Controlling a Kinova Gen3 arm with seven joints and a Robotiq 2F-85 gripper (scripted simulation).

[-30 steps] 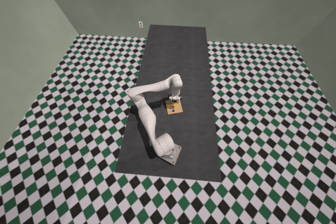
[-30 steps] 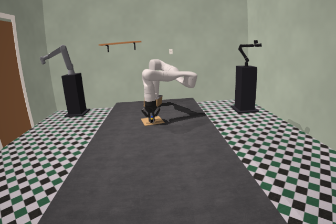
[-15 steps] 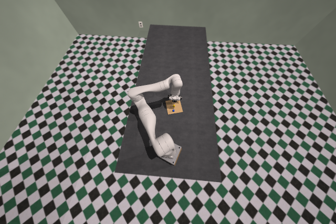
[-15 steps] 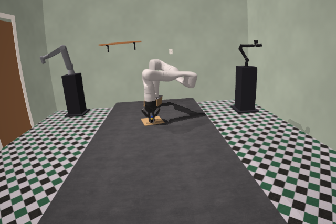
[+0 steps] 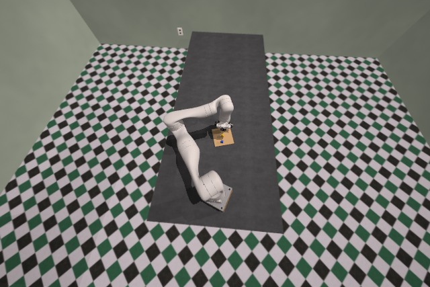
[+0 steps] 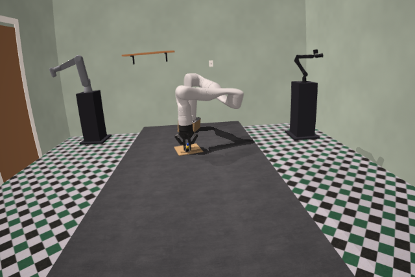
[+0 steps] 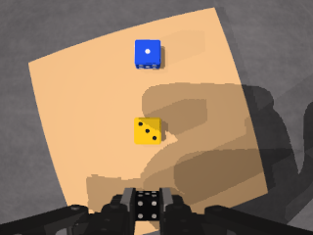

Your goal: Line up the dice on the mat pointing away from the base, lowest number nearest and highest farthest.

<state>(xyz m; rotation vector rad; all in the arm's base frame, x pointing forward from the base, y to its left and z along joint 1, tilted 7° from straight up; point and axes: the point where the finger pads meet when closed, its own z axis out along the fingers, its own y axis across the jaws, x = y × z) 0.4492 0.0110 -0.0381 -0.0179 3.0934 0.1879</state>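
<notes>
My gripper is now 1 cm above the black die. Also, from my hand: blue die 10 cm behind, 2 cm below; then yellow die 5 cm behind, 2 cm below; then tan mat 5 cm behind, 3 cm below.
</notes>
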